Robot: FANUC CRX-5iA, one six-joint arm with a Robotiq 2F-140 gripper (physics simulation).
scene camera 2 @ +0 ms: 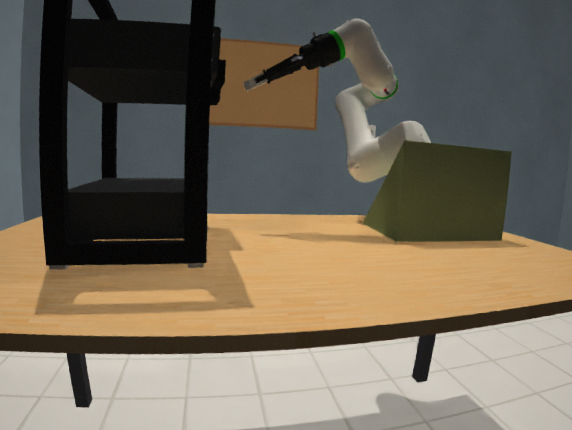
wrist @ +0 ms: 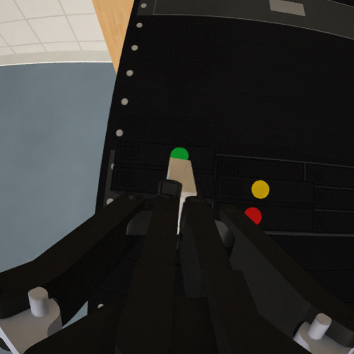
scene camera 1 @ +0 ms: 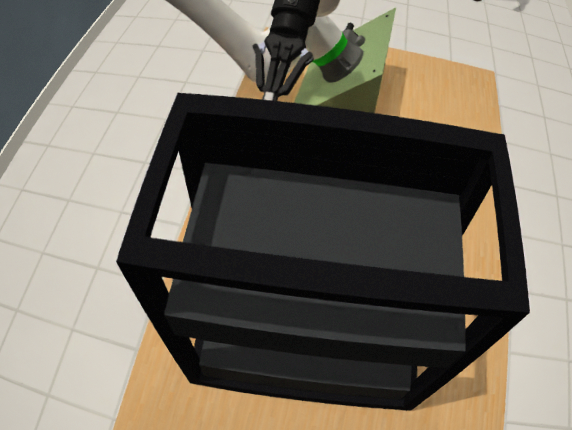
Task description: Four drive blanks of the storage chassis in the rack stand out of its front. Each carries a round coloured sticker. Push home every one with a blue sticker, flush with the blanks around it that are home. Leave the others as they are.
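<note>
The storage chassis (scene camera 1: pixel 330 225) (scene camera 2: pixel 130 45) is in the upper part of the black rack (scene camera 1: pixel 320 277) (scene camera 2: pixel 196 150). In the wrist view a blank with a green sticker (wrist: pixel 179 154) is at the left, directly beyond the fingertips, which cover the sticker's lower edge. To the right are blanks with a yellow sticker (wrist: pixel 260 189) and, below it in the view, a red sticker (wrist: pixel 252 216), partly covered by a finger. The fourth sticker and any blue one do not show. My gripper (scene camera 1: pixel 269 96) (scene camera 2: pixel 249 85) (wrist: pixel 177 175) is shut and empty, a short gap in front of the chassis front.
A second unit (scene camera 1: pixel 305 367) (scene camera 2: pixel 125 215) sits low in the rack. The rack stands on the wooden table (scene camera 1: pixel 445 95) (scene camera 2: pixel 325 285). The arm is mounted on a green wedge-shaped base (scene camera 1: pixel 350 82) (scene camera 2: pixel 450 195). A brown board (scene camera 2: pixel 270 100) hangs on the wall behind.
</note>
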